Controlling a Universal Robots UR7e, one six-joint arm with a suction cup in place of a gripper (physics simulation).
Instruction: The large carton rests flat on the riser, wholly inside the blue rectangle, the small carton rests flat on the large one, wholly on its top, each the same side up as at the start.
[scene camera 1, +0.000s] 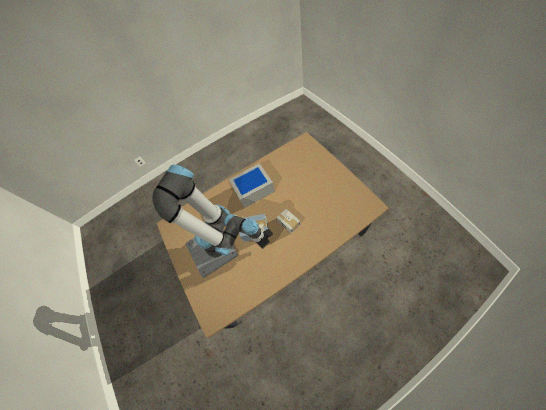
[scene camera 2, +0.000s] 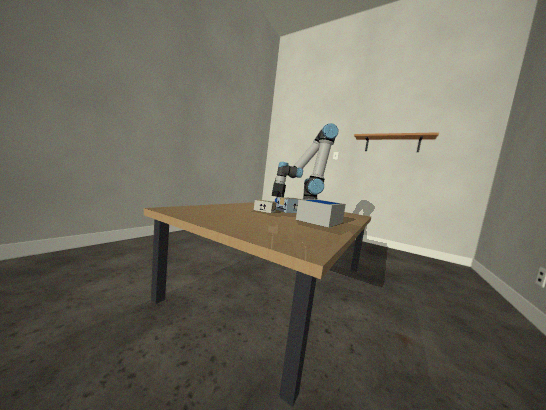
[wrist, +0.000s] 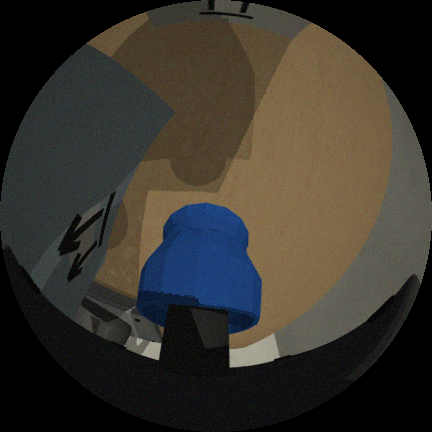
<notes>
My suction cup (wrist: 202, 260) holds nothing. The cup is 13 cm from the middle of a large carton (wrist: 89, 141), level with it. A riser with blue rectangle (scene camera 1: 253, 184) and a small carton (wrist: 278, 29) rest on the table.
The riser with blue rectangle shows as well in scene camera 2 (scene camera 2: 324, 213). The wrist view does not show the riser with blue rectangle: it is out of frame.
</notes>
